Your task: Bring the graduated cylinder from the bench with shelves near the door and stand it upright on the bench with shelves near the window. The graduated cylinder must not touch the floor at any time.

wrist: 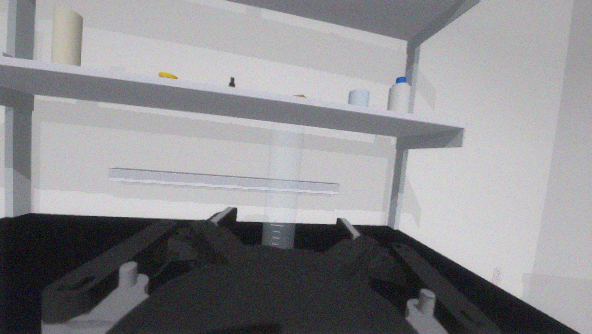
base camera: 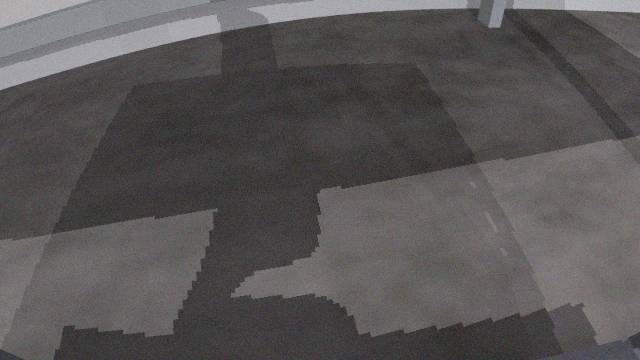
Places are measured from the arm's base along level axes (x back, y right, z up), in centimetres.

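Where they show: gripper, fingertip midpoint: (wrist: 286, 223).
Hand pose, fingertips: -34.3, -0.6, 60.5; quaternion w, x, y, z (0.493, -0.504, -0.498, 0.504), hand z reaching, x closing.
Observation:
Things, the pixels of their top centre, and the offset from my fingertips, as dx, dy, dz. "spot": a spot on its surface instead. Level surfaces: height alone.
- graduated cylinder, top centre: (wrist: 288, 126) -8.2, -1.0, +9.6
- black bench top, surface height: dz -23.9
- shelf, surface height: dz +19.9
- cream cylinder, surface spot: (wrist: 67, 37) spot: -33.2, -62.8, +32.1
- light blue container, surface spot: (wrist: 359, 98) spot: -46.0, +20.6, +27.6
- blue-capped bottle, surface spot: (wrist: 399, 97) spot: -50.7, +37.0, +31.2
- grey leg, surface spot: (base camera: 492, 12) spot: -61.3, +46.7, -95.6
- shadowed floor, surface height: dz -100.1
The graduated cylinder (wrist: 283, 170) is a pale, see-through upright tube on the black bench top (wrist: 35, 250) in the wrist view. White marks show low on it, and its foot is hidden behind my gripper. My gripper (wrist: 286, 223) is open, with one fingertip to each side of the cylinder in the picture. The fingers do not visibly touch it. How deep the cylinder stands between or beyond the fingertips is hard to tell. The cylinder does not show in the base camera view.
A shelf (wrist: 215, 102) crosses above, bearing a cream cylinder (wrist: 67, 37), a light blue container (wrist: 359, 98) and a blue-capped bottle (wrist: 399, 97). A grey post (wrist: 398, 185) stands at the right rear. A grey leg (base camera: 492, 12) stands on the shadowed floor (base camera: 400, 240).

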